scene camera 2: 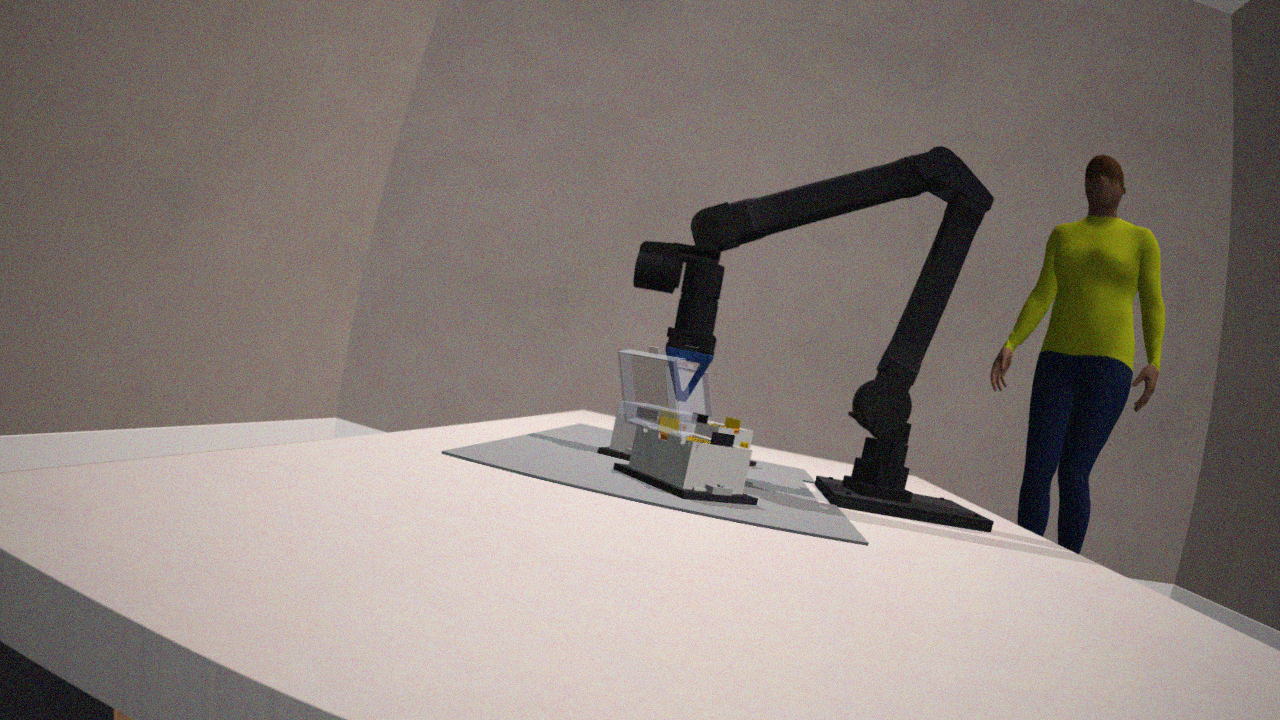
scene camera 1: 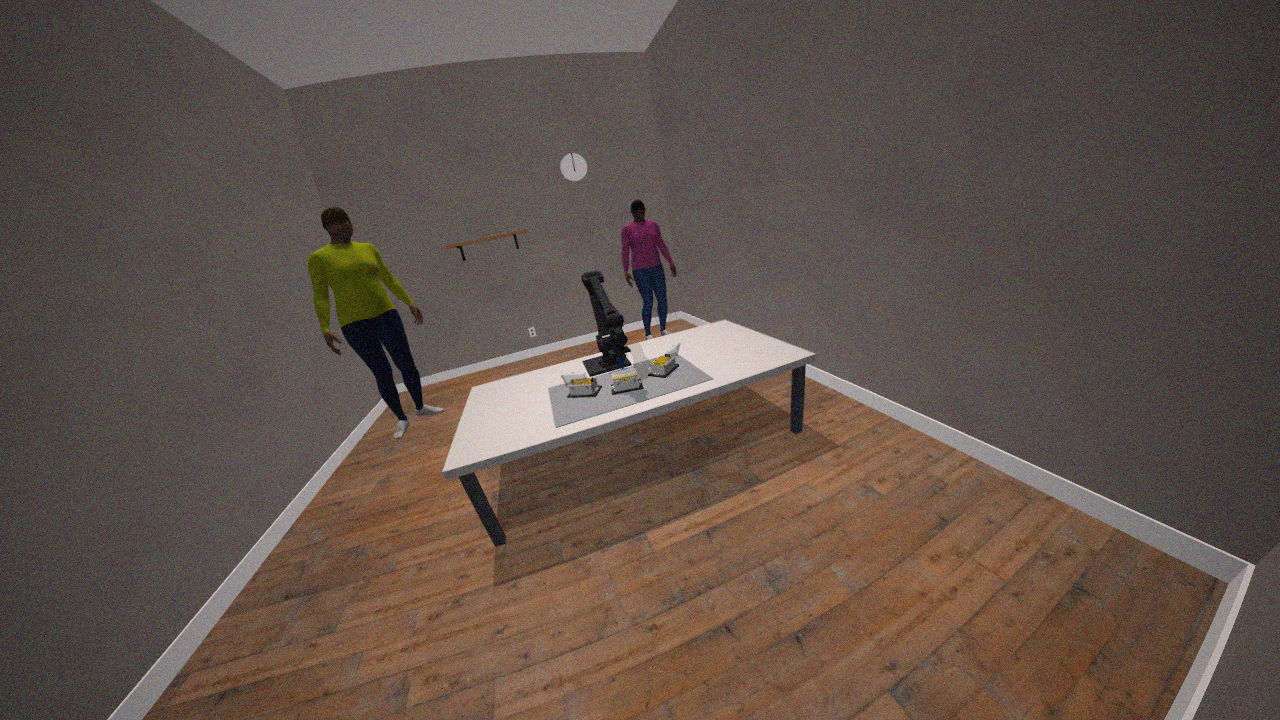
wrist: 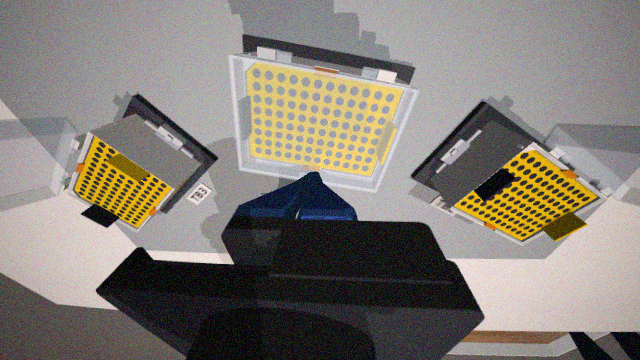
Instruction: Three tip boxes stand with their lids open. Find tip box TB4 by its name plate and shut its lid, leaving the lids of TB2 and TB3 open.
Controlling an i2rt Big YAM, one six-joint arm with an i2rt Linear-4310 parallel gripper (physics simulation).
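Places are measured from the arm's base along level axes (x right, y down, z ahead), in millimetres.
Pixels of known places: gripper, fingertip midpoint: (scene camera 2: pixel 680 401) (scene camera 1: pixel 622 368) (wrist: pixel 314 179); arm's base, origin of the base link: (scene camera 2: pixel 875 493) (scene camera 1: pixel 610 363).
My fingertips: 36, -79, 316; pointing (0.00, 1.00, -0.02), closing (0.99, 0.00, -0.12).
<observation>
Ahead of a thing's pixels: the offset from my fingertips to its top centre, as dx, dy, dz. "spot": to the spot under its first point. Level surfaces: height alone.
The middle tip box @(+0, +16, +16) (scene camera 1: pixel 626 383) (wrist: pixel 320 120) has its clear lid @(spot: +27, +16, -17) (wrist: pixel 350 181) lying down over the yellow rack; it looks shut, but a small gap cannot be ruled out. Its name plate does not show. The left box in the wrist view (wrist: pixel 125 180) has the plate TB3 @(spot: -196, +91, -70) (wrist: pixel 199 194) and its clear lid (wrist: pixel 35 155) stands open outward; it is the near box in scene camera 2 (scene camera 2: pixel 689 461). The right box @(+198, +19, -76) (wrist: pixel 530 195) has its lid @(spot: +218, +25, -15) (wrist: pixel 595 150) open; its plate is unreadable. My blue gripper (scene camera 2: pixel 683 394) (wrist: pixel 314 179) is shut and empty, above the middle lid's robot-side edge; contact is unclear.
The boxes stand on a grey mat @(dy +93) (scene camera 1: pixel 572 413) (scene camera 2: pixel 519 456) (wrist: pixel 450 50) on the white table @(dy +96) (scene camera 1: pixel 501 420). The open lids reach outward on both sides of the middle box. The arm's base (scene camera 2: pixel 904 505) is bolted behind the mat. Two people (scene camera 1: pixel 358 277) (scene camera 1: pixel 644 246) stand beyond the table.
</observation>
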